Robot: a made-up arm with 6 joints. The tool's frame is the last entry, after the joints. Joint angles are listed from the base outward.
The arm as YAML. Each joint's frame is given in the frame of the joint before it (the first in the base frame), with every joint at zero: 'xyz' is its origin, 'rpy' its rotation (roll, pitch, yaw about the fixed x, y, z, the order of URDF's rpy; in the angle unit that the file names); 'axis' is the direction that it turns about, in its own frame. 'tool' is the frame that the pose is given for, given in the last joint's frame.
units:
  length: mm
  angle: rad
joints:
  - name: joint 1
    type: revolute
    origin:
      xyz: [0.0, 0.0, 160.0]
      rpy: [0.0, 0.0, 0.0]
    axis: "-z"
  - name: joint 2
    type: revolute
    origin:
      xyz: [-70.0, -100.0, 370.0]
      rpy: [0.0, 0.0, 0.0]
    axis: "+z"
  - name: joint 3
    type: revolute
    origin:
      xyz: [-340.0, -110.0, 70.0]
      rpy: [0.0, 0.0, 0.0]
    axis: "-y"
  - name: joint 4
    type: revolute
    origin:
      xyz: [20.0, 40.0, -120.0]
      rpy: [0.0, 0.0, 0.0]
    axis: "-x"
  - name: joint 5
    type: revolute
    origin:
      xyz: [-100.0, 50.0, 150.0]
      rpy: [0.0, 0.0, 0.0]
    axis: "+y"
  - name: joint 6
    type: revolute
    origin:
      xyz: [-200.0, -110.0, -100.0]
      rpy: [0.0, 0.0, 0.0]
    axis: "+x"
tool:
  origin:
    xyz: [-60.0, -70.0, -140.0]
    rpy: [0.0, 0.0, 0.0]
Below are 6 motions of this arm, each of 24 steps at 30 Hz.
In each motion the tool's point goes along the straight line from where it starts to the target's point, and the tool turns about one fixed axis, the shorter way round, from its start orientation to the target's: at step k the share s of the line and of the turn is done. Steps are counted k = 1, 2, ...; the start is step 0. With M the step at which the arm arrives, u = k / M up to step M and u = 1 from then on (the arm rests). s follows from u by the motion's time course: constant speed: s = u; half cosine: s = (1 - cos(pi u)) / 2; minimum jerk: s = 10 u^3 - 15 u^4 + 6 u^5.
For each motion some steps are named. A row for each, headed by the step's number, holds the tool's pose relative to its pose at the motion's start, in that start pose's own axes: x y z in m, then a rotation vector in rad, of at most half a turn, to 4 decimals.
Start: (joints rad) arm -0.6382 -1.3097 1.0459 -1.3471 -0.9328 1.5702
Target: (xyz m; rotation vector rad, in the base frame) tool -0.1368 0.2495 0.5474 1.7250 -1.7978 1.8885
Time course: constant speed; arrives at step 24
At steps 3, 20, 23, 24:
3: -0.0047 -0.0116 -0.0091 0.0302 0.0115 -0.0067
20: -0.0315 -0.0775 -0.0607 0.2011 0.0768 -0.0447
23: -0.0362 -0.0891 -0.0698 0.2312 0.0883 -0.0514
24: -0.0377 -0.0930 -0.0728 0.2413 0.0921 -0.0536

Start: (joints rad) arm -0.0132 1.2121 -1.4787 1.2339 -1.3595 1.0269
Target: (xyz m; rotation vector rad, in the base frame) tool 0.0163 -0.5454 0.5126 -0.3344 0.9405 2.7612
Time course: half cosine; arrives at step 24
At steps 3, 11, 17, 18, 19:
3: 0.0007 -0.0022 0.0047 -0.0161 0.0179 0.0124
11: 0.0085 -0.0251 0.0538 -0.1838 0.2041 0.1422
17: 0.0158 -0.0465 0.0996 -0.3402 0.3777 0.2631
18: 0.0167 -0.0493 0.1057 -0.3610 0.4007 0.2792
19: 0.0176 -0.0518 0.1110 -0.3792 0.4210 0.2933

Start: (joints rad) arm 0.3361 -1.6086 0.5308 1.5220 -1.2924 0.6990
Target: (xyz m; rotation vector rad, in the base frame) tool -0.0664 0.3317 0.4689 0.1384 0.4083 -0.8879
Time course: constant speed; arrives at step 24
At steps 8, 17, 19, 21, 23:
8: 0.0216 0.0457 0.0593 0.4352 0.2360 0.0512
17: 0.0459 0.0972 0.1261 0.9249 0.5015 0.1088
19: 0.0513 0.1086 0.1409 1.0337 0.5605 0.1216
21: 0.0568 0.1200 0.1557 1.1425 0.6195 0.1344
23: 0.0622 0.1314 0.1706 1.2513 0.6785 0.1472

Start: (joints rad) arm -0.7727 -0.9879 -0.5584 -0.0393 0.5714 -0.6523
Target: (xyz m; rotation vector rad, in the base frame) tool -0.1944 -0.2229 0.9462 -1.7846 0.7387 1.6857
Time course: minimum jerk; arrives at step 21
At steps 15, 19, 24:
15: 0.0806 -0.1485 0.3977 -1.6157 0.0154 0.3877
19: 0.0935 -0.1723 0.4615 -1.8749 0.0178 0.4500
24: 0.0942 -0.1736 0.4650 -1.8890 0.0180 0.4533

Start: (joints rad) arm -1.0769 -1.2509 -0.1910 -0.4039 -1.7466 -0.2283
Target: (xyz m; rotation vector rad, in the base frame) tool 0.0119 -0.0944 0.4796 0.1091 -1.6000 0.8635
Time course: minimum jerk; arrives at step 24
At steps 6, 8, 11, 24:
6: 0.0069 0.0289 -0.0086 0.1139 -0.0137 0.0884
8: 0.0139 0.0586 -0.0174 0.2310 -0.0278 0.1792
11: 0.0280 0.1180 -0.0349 0.4647 -0.0560 0.3606
24: 0.0662 0.2794 -0.0828 1.1005 -0.1326 0.8540

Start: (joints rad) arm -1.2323 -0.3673 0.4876 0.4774 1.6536 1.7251
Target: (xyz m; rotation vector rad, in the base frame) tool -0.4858 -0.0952 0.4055 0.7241 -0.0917 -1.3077
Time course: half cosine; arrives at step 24
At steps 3, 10, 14, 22, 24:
3: 0.0085 0.0022 -0.0147 0.0164 -0.0399 -0.0118
10: 0.0826 0.0218 -0.1428 0.1599 -0.3880 -0.1144
14: 0.1402 0.0370 -0.2426 0.2715 -0.6590 -0.1944
22: 0.2190 0.0578 -0.3788 0.4240 -1.0292 -0.3035
24: 0.2228 0.0588 -0.3854 0.4314 -1.0470 -0.3088

